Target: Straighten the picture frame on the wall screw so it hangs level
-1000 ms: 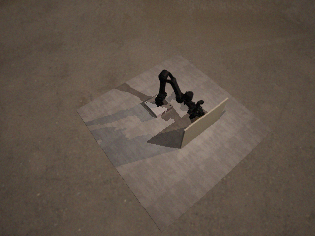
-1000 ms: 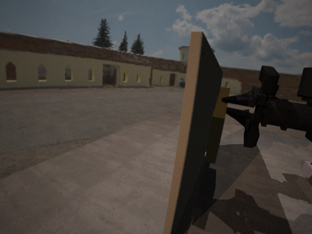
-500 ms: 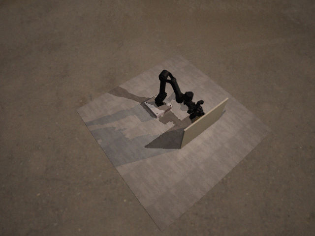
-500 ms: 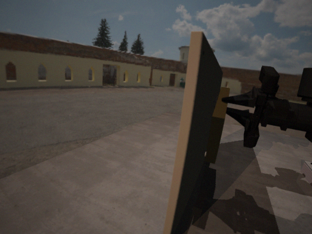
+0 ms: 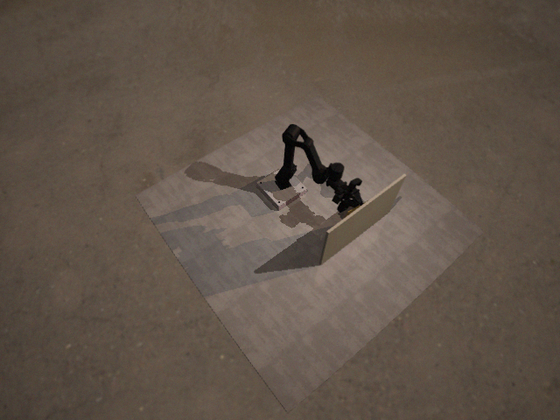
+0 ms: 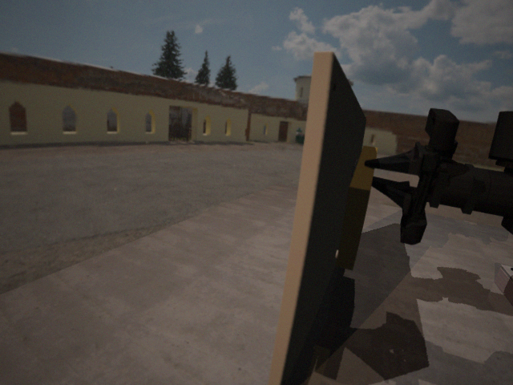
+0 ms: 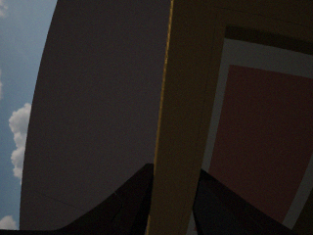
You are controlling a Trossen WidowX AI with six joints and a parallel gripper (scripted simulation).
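Now: gripper tip 1 cm short of the picture frame, 2 cm to the left of it and 5 cm above it. The rest, counted from my gripper tip: wall panel: 2 cm ahead, 1 cm to the right, 6 cm below.
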